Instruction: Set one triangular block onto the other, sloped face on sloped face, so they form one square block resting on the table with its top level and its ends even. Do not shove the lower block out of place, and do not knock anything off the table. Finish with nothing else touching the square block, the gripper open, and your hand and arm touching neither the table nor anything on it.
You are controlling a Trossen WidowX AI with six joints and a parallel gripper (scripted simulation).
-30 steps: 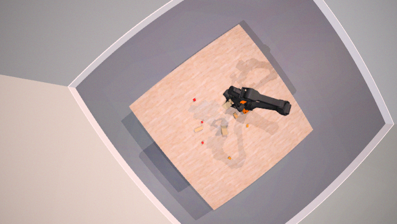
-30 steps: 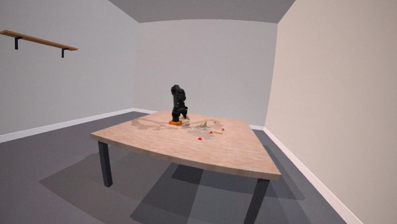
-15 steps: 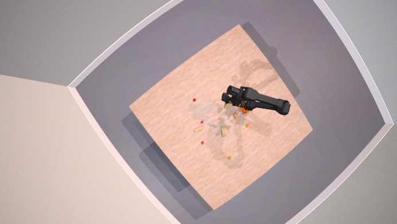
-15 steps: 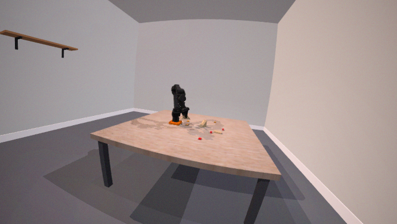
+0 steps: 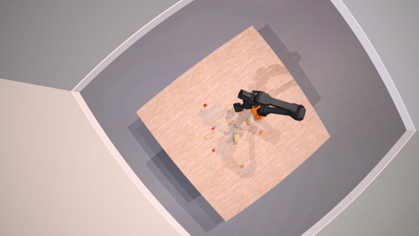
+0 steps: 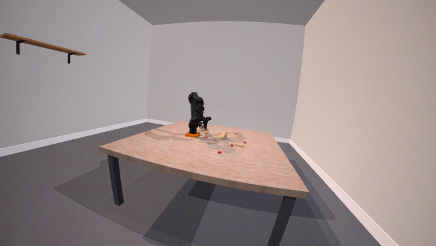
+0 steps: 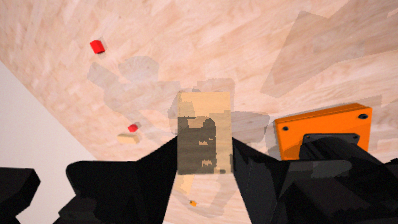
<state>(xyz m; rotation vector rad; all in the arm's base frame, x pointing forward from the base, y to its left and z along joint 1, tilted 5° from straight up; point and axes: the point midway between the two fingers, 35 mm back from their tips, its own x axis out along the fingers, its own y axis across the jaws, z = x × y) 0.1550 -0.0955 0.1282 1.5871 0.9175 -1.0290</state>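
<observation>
The triangular block lies 1 cm above my gripper tip.
</observation>
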